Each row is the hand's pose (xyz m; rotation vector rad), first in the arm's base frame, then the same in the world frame.
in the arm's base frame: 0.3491 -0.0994 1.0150 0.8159 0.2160 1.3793
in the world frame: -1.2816 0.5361 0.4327 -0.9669 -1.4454 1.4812
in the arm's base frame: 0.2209 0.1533 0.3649 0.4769 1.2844 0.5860
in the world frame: -0.6726 0.7611 0.7180 -0.2725 -0.8221 0.6190
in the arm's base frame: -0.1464 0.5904 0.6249 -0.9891 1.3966 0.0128
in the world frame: -0.6547 1.2130 0.2832 -0.4085 -0.6203 -0.8521
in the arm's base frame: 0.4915 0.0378 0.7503 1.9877 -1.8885 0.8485
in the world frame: -1.1467 0.6600 0.7077 -0.0873 1.0371 -1.7943
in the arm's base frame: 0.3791 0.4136 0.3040 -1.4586 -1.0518 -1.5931
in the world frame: -0.7083 1.0169 0.8907 -0.7819 1.3810 2.1923
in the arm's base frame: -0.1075 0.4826 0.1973 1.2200 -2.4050 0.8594
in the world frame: -0.3346 1.0860 0.5613 0.2091 1.1898 -1.1657
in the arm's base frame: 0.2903 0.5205 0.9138 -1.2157 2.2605 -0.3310
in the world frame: -1.1467 1.1515 0.4654 -0.1654 0.3099 -0.9817
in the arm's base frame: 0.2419 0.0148 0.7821 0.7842 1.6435 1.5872
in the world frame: -1.0268 0.6410 0.4861 -0.8695 -0.0660 1.1794
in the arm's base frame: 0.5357 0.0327 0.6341 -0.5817 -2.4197 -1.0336
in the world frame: -1.0787 0.6493 0.8113 -0.4852 1.3269 0.8002
